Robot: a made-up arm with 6 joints.
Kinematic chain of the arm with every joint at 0, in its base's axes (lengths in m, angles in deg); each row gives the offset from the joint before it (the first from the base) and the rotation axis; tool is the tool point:
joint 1: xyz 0 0 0.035 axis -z
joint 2: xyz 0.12 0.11 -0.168 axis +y
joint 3: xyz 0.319 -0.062 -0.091 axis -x
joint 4: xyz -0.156 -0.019 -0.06 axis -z
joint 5: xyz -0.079 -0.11 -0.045 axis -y
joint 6: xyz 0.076 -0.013 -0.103 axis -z
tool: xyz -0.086 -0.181 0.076
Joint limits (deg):
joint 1: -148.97..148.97
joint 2: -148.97..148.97
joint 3: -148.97..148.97
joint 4: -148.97..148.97
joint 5: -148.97..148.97
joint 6: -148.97..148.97
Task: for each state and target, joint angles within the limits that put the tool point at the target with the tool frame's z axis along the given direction. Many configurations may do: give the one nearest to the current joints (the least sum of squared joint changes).
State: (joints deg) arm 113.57 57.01 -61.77 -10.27 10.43 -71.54
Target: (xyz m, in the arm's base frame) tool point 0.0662 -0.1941 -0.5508 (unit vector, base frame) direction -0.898 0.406 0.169
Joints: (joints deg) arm 102.52 59.51 -90.13 -19.09 15.21 -114.79
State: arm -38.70 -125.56 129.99 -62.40 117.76 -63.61
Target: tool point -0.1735 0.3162 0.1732 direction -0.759 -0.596 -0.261
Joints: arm -44.30 -84.99 141.57 -62.52 131.81 -70.65
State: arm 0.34 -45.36 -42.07 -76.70 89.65 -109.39
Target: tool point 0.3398 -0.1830 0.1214 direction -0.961 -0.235 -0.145
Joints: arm 17.04 -52.95 -14.98 -28.18 45.43 -101.22
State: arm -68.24 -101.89 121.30 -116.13 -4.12 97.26
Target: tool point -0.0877 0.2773 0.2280 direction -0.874 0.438 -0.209
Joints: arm -106.68 -52.05 148.05 -134.05 20.86 60.79
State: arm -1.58 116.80 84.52 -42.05 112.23 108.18
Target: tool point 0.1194 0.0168 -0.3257 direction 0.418 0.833 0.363
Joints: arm -29.02 142.51 130.60 -29.94 73.64 80.01
